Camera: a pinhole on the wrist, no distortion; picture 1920 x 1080 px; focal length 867.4 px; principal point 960.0 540.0 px. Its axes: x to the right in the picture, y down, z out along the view. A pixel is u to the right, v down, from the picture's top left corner.
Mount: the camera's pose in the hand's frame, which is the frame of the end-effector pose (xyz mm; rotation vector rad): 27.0 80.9 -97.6 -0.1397 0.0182 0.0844
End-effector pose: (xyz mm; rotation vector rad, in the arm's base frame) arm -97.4 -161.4 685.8 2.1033 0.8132 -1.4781
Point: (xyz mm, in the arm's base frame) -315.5 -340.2 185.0
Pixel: 1517 181
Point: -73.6 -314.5 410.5
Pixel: 1593 494
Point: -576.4 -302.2 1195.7
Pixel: outside the picture
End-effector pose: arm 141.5 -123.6 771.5 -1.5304 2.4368 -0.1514
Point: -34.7 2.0 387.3
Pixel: 966 833
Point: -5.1 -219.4 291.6
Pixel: 1278 577
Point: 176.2 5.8 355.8
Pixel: 793 498
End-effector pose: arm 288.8 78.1 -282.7 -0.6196 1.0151 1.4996
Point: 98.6 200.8 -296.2
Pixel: 1386 892
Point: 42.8 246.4 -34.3
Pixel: 737 1003
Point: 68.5 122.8 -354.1
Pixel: outside the picture
